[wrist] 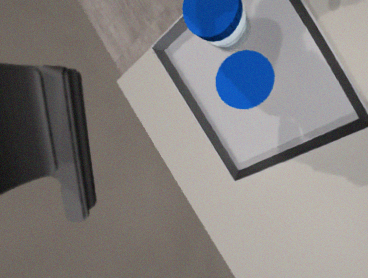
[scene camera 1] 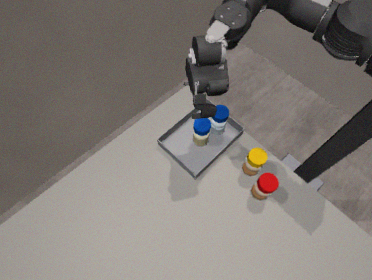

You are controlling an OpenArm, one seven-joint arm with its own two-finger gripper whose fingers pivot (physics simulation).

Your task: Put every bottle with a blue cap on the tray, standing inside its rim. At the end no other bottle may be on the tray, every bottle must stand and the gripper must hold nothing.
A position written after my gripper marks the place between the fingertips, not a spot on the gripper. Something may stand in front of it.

I see my gripper (scene camera 1: 198, 99) and a grey tray (scene camera 1: 177, 141).
The grey tray is seen too in the wrist view (wrist: 310, 106).
